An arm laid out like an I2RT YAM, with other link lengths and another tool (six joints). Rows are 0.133 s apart.
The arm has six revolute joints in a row. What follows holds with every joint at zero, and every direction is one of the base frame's.
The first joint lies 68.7 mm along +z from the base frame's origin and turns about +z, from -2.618 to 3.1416 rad.
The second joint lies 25.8 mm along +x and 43.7 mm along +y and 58.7 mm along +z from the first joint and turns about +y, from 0 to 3.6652 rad.
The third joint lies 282.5 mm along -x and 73.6 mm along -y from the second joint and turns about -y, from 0 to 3.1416 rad.
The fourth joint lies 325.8 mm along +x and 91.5 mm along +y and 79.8 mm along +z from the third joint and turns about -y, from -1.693 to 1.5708 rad.
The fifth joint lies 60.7 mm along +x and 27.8 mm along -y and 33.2 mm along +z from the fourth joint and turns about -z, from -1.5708 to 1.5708 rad.
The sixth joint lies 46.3 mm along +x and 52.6 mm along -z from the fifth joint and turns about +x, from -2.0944 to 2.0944 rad.
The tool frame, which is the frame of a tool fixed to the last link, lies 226 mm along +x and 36 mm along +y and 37 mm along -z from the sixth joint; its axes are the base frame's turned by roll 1.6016, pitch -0.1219 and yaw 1.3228 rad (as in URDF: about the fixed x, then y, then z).
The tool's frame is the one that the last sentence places.
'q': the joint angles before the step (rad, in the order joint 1, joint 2, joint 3, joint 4, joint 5, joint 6). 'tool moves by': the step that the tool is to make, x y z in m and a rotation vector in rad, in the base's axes. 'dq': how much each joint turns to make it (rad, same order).
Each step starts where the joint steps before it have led.
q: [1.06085 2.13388 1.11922 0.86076 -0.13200 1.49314]
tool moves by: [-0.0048 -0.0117 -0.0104 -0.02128 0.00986 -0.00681]
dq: [0.00068 -0.02410 -0.05057 0.00302 0.00768 -0.00052]
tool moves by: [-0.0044 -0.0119 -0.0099 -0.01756 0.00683 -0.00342]
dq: [-0.00224 -0.02043 -0.04904 0.00966 0.00165 -0.00237]
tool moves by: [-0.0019 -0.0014 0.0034 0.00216 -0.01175 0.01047]
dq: [-0.00368 -0.00928 -0.00744 0.00430 -0.01213 -0.01182]
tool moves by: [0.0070 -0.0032 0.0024 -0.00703 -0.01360 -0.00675]
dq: [-0.01252 -0.01002 -0.00074 -0.01080 -0.00276 -0.01626]
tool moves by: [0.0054 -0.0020 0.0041 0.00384 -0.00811 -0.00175]
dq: [-0.01145 -0.00545 0.00077 0.00024 -0.00859 -0.00683]
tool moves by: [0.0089 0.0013 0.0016 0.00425 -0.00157 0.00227]
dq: [-0.01678 0.01292 0.02102 -0.00407 -0.01889 -0.00264]
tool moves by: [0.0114 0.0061 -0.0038 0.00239 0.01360 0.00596]
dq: [-0.01779 0.03797 0.04671 -0.01253 -0.02567 0.00836]
